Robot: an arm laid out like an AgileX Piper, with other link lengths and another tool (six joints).
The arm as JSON. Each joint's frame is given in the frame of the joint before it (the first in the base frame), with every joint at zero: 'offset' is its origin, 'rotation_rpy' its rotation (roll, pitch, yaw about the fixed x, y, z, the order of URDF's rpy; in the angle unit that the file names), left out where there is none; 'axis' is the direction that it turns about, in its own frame. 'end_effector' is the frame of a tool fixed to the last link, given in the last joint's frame.
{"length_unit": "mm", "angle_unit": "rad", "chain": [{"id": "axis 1", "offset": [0.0, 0.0, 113.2], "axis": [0.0, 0.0, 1.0]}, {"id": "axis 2", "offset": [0.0, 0.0, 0.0], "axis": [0.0, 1.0, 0.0]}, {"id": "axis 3", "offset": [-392.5, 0.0, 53.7], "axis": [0.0, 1.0, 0.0]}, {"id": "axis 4", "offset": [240.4, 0.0, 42.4], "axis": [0.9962, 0.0, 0.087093]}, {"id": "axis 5", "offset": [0.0, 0.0, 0.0], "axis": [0.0, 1.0, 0.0]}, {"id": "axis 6", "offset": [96.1, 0.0, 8.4], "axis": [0.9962, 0.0, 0.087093]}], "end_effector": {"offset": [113.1, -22.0, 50.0], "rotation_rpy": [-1.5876, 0.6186, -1.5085]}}
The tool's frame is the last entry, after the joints.
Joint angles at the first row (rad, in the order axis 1, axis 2, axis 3, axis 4, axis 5, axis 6):
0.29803, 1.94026, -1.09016, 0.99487, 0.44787, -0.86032
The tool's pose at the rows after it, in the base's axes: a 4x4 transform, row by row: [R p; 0 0 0 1], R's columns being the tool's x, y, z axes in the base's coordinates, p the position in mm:
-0.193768, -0.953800, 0.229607, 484.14; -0.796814, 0.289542, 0.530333, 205.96; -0.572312, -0.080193, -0.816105, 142.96; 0, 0, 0, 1
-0.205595, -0.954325, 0.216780, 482.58; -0.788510, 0.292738, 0.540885, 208.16; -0.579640, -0.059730, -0.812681, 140.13; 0, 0, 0, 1
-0.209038, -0.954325, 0.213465, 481.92; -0.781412, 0.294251, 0.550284, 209.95; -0.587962, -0.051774, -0.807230, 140.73; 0, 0, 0, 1
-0.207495, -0.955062, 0.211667, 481.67; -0.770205, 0.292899, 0.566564, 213.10; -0.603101, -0.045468, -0.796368, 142.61; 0, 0, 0, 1
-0.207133, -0.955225, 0.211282, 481.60; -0.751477, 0.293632, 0.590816, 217.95; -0.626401, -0.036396, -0.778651, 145.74; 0, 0, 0, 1
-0.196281, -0.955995, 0.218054, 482.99; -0.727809, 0.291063, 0.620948, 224.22; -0.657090, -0.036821, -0.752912, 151.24; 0, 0, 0, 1
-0.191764, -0.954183, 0.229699, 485.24; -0.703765, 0.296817, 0.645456, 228.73; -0.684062, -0.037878, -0.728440, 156.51; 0, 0, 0, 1
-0.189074, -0.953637, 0.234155, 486.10; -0.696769, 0.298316, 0.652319, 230.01; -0.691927, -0.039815, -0.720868, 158.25; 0, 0, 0, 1
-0.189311, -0.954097, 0.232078, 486.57; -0.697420, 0.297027, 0.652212, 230.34; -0.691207, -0.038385, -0.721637, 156.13; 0, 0, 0, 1
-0.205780, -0.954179, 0.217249, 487.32; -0.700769, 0.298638, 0.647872, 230.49; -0.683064, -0.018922, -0.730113, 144.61; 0, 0, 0, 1
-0.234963, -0.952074, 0.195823, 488.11; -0.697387, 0.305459, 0.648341, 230.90; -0.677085, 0.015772, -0.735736, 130.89; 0, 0, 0, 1
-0.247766, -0.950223, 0.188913, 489.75; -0.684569, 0.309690, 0.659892, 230.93; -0.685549, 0.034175, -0.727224, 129.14; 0, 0, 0, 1
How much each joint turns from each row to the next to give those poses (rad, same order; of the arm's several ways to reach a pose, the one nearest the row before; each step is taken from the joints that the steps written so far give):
0.00001, 0.01223, -0.00001, -0.00163, 0.00597, 0.00648
-0.00001, 0.00548, 0.00002, 0.01458, 0.01308, -0.00006
-0.00001, 0.00001, -0.00001, 0.01655, 0.00759, -0.00775
-0.00067, -0.00001, -0.00002, 0.03499, 0.01079, -0.02670
0.00000, 0.00000, 0.00000, 0.05339, 0.01446, -0.03738
0.00000, 0.00000, 0.00002, 0.07716, 0.01459, -0.06481
-0.00001, 0.00000, 0.00000, 0.06976, 0.00922, -0.05238
0.00003, -0.00001, 0.00001, 0.02171, 0.00221, -0.01761
-0.00002, 0.00482, -0.00002, 0.00444, 0.00002, -0.00628
0.00001, 0.02146, 0.00001, 0.00002, -0.00001, 0.00256
-0.00188, 0.02713, -0.00337, -0.00002, 0.00826, 0.01473
-0.00705, 0.00845, -0.00620, 0.00996, 0.01752, 0.00250

